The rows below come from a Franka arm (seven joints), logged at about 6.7 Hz.
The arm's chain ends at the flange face. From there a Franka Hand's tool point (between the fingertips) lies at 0.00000 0.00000 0.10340 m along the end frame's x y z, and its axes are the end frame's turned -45 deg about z.
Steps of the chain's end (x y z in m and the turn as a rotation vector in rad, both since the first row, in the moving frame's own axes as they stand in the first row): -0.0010, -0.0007, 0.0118, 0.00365, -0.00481, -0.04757; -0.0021, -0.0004, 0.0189, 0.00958, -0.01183, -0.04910; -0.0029, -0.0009, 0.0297, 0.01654, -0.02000, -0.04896; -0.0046, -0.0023, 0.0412, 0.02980, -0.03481, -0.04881; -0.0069, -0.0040, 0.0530, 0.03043, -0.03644, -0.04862; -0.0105, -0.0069, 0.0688, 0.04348, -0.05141, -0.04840; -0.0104, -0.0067, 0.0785, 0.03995, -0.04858, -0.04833
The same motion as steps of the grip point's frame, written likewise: -0.0003, -0.0018, 0.0118, 0.00598, -0.00082, -0.04757; -0.0014, -0.0033, 0.0189, 0.01514, -0.00159, -0.04910; -0.0017, -0.0054, 0.0297, 0.02584, -0.00245, -0.04896; -0.0021, -0.0096, 0.0411, 0.04569, -0.00354, -0.04881; -0.0026, -0.0126, 0.0529, 0.04728, -0.00425, -0.04862; -0.0033, -0.0192, 0.0686, 0.06710, -0.00561, -0.04840; -0.0034, -0.0185, 0.0783, 0.06260, -0.00610, -0.04833
